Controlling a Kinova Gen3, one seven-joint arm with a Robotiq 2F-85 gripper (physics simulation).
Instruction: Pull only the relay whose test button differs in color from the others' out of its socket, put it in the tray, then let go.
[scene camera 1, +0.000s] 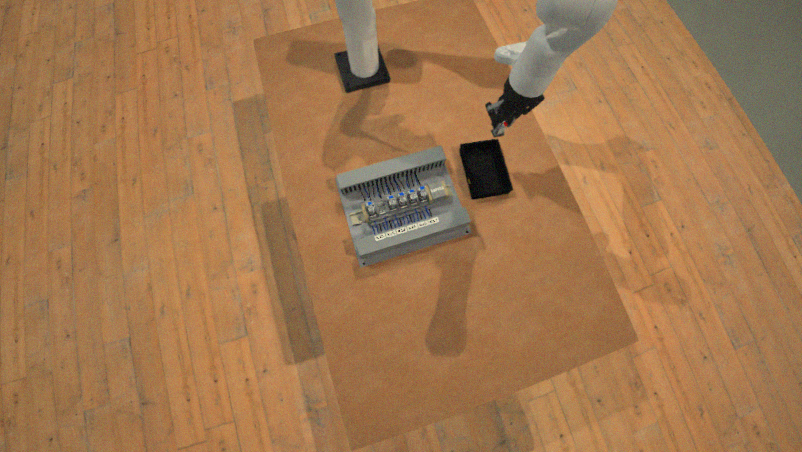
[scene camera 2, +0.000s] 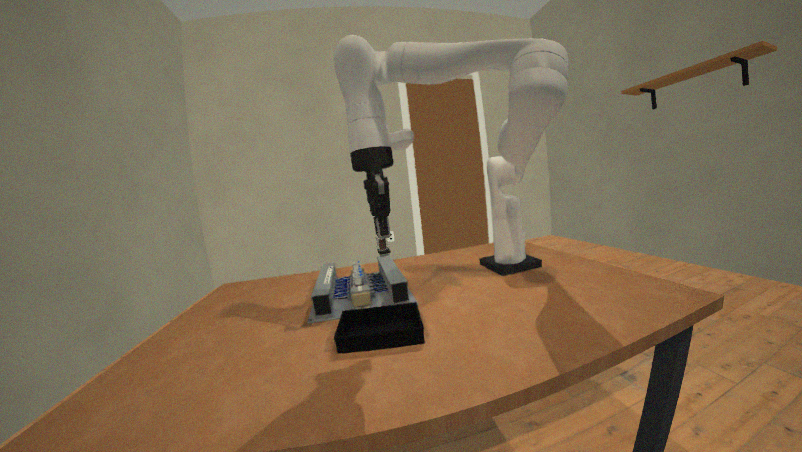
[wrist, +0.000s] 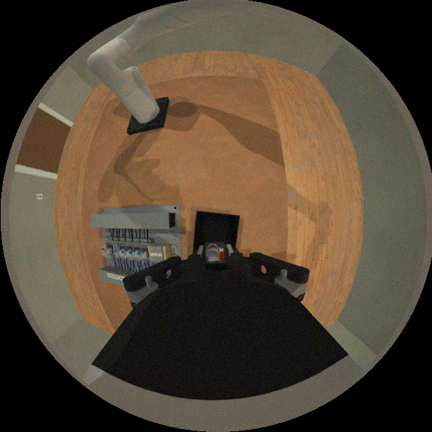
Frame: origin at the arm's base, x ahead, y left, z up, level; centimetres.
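Seen in the pictures: gripper, fingertip midpoint: (scene camera 1: 500, 125) (scene camera 2: 383, 236); arm's base at its link origin: (scene camera 1: 364, 66) (scene camera 2: 508, 259).
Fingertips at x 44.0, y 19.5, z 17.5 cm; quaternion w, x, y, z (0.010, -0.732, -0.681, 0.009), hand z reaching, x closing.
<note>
Offsets run from my fingertips to a thing's middle. Level surfaces: height alone.
My gripper (scene camera 1: 497, 129) (scene camera 2: 383, 249) (wrist: 215, 251) is shut on the relay with the red test button {dz -1.3, dx +0.3, dy -0.1 cm} (scene camera 1: 505, 124) (wrist: 222, 256). It holds the relay in the air, higher than the black tray {dz -18.0, dx +2.9, dy -0.4 cm} (scene camera 1: 490, 194) (scene camera 2: 380, 338) (wrist: 218, 220). In the wrist view, the relay and fingers hide the tray's near end. In scene camera 1, the fingertips show just beyond the tray's far edge. Several relays with blue test buttons {dz -14.9, dx +3.3, dy -26.7 cm} (scene camera 1: 401, 199) (wrist: 130, 253) stand in a row of sockets. One socket (scene camera 1: 382, 208) between the first and second blue-button relays is empty.
The grey panel (scene camera 1: 412, 240) (scene camera 2: 324, 303) (wrist: 132, 220) lies beside the tray, with raised ducts along two sides and blue wires between. The arm's black base plate (scene camera 1: 363, 85) (scene camera 2: 509, 266) (wrist: 148, 128) is on the same table {dz -19.7 cm} (scene camera 1: 505, 314) (scene camera 2: 235, 370) (wrist: 220, 145).
</note>
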